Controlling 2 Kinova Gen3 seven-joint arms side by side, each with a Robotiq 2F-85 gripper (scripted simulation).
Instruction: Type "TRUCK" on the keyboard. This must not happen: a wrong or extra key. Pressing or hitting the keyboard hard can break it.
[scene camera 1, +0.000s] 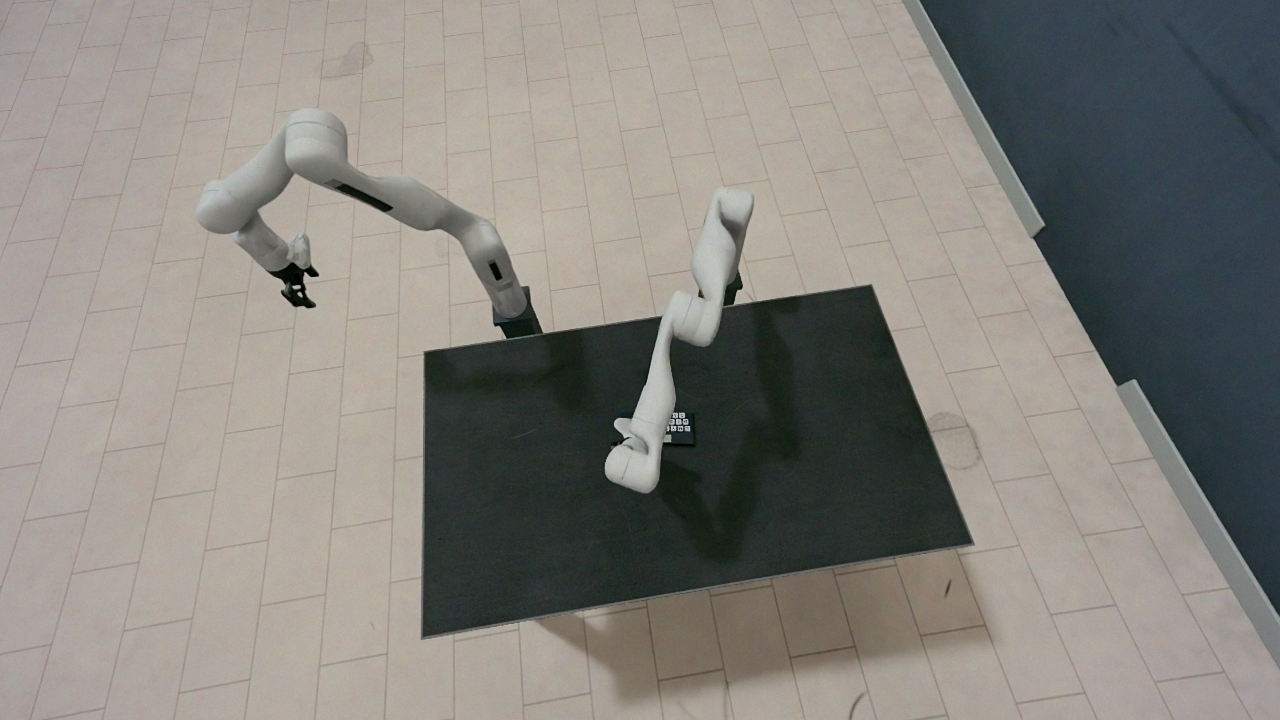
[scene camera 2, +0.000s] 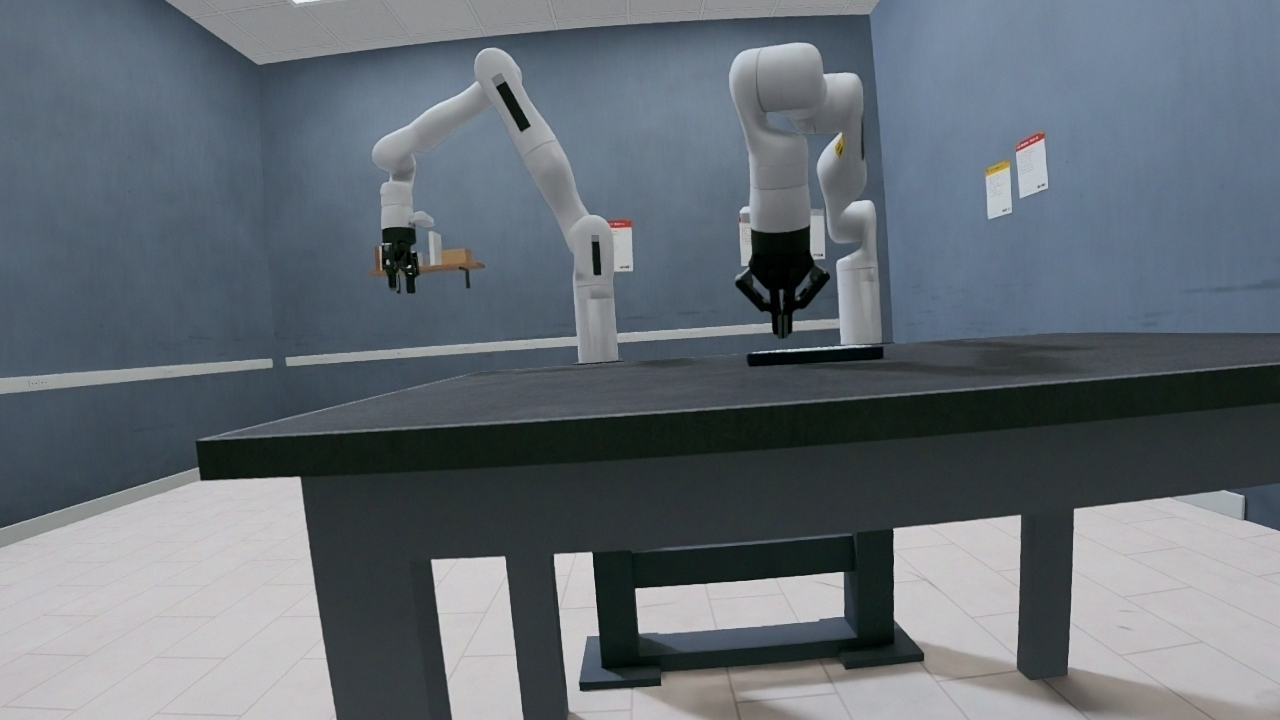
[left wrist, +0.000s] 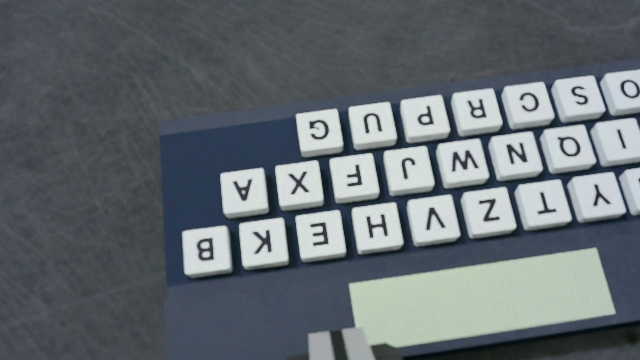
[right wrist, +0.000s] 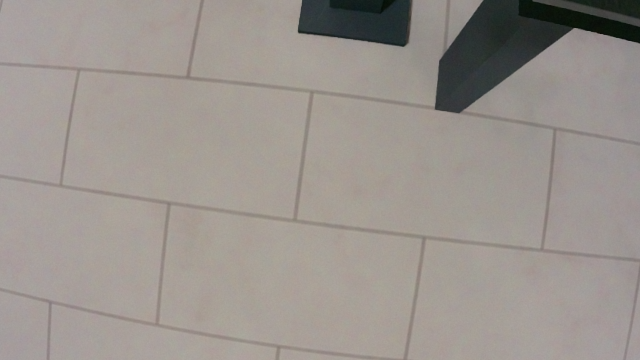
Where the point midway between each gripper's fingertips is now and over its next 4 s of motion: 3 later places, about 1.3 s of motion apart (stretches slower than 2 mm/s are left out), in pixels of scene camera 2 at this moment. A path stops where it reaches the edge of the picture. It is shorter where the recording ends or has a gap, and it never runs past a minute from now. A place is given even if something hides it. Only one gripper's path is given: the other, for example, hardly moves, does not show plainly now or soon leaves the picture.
The left gripper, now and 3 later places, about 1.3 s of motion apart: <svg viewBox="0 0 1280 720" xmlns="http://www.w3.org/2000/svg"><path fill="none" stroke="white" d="M782 336L818 298L826 327L827 344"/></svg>
